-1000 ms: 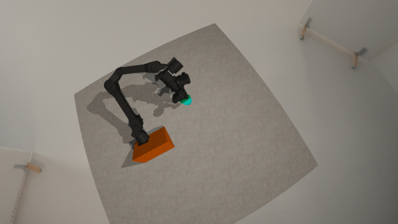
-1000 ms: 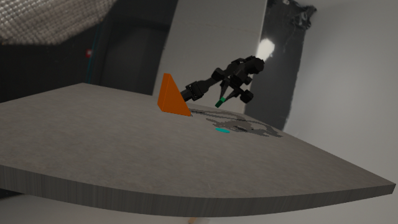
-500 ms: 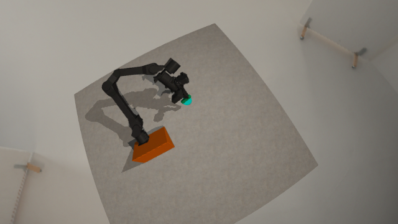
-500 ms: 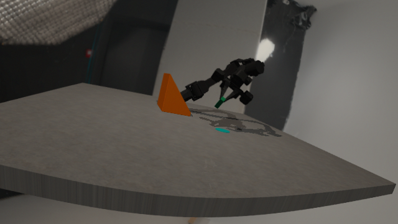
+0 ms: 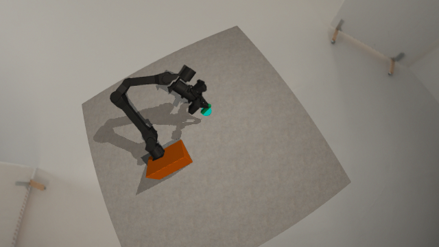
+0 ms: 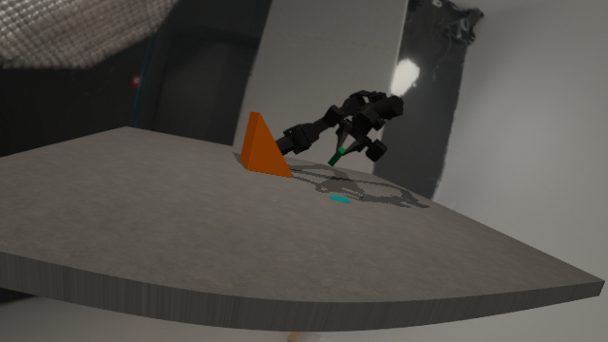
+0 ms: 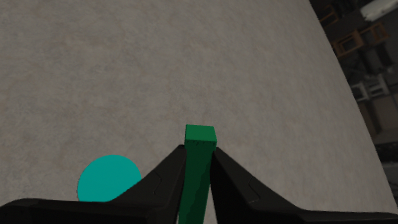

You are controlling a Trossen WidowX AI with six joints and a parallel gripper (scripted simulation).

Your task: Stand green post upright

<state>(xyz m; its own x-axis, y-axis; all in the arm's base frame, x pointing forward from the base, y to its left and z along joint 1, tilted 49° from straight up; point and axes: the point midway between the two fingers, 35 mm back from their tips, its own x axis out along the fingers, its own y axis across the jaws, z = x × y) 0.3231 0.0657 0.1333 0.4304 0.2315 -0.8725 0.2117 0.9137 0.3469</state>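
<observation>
Now: gripper tip 120 mm above the cyan circle, 30 mm to the right of it and 10 mm past it. Also, from my gripper tip: green post (20 mm behind, 10 mm below).
</observation>
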